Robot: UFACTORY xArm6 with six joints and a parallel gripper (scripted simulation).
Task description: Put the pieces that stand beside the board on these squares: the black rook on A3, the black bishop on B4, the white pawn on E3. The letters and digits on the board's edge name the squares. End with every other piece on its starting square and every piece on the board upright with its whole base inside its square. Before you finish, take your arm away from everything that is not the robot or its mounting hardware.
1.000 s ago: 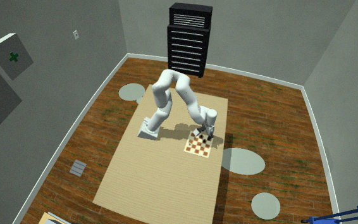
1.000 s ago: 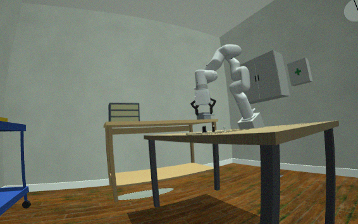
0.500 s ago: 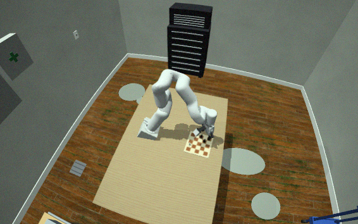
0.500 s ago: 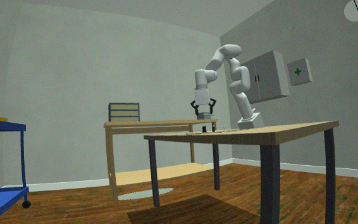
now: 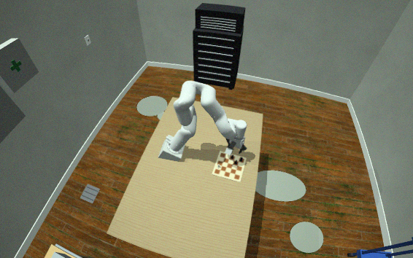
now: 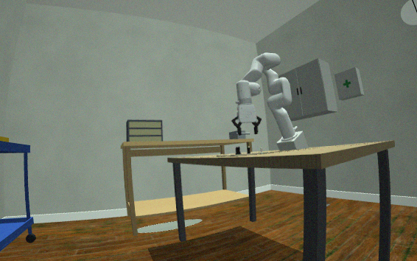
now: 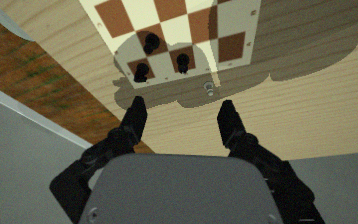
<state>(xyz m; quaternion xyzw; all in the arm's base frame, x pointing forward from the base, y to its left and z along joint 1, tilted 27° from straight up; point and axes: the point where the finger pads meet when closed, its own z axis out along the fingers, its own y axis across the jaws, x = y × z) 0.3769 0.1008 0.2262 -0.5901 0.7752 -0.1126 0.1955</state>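
Right now the white pawn is 40 mm behind my hand, 50 mm to the left of it and 100 mm below it. The rest, counted from my hand: black chess piece 10 mm to the right, 100 mm below; chessboard 90 mm to the right, 110 mm below.
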